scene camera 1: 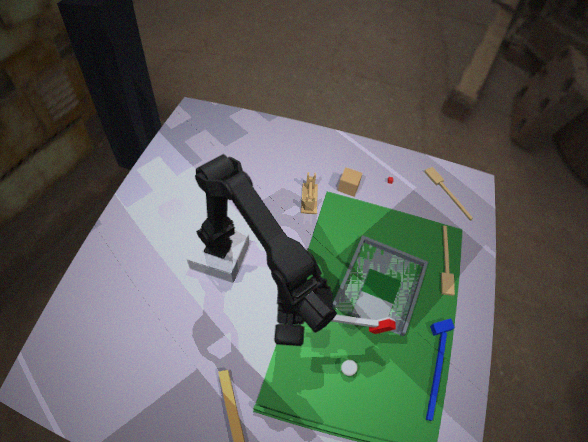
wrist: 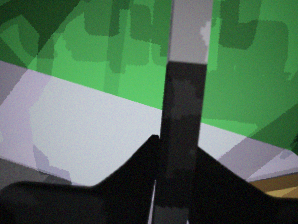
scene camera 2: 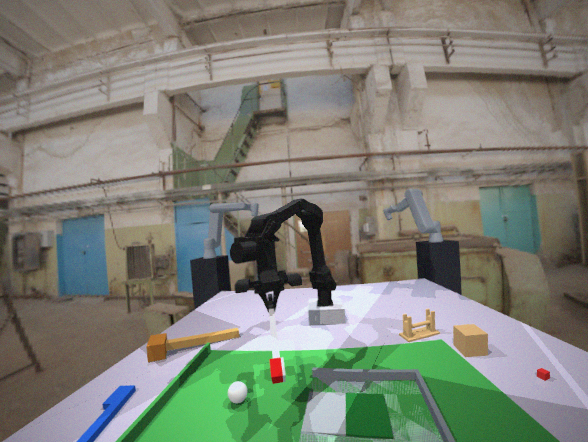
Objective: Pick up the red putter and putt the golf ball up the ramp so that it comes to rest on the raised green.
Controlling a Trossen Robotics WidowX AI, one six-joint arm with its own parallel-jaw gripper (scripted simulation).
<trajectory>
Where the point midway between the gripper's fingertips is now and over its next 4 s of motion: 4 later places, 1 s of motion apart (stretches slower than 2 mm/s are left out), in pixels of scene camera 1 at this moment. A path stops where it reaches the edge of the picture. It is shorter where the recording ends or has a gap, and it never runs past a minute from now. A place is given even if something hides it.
My gripper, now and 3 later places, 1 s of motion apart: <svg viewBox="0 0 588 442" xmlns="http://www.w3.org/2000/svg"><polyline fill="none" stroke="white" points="291,316 264,342 263,346 281,314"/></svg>
</trajectory>
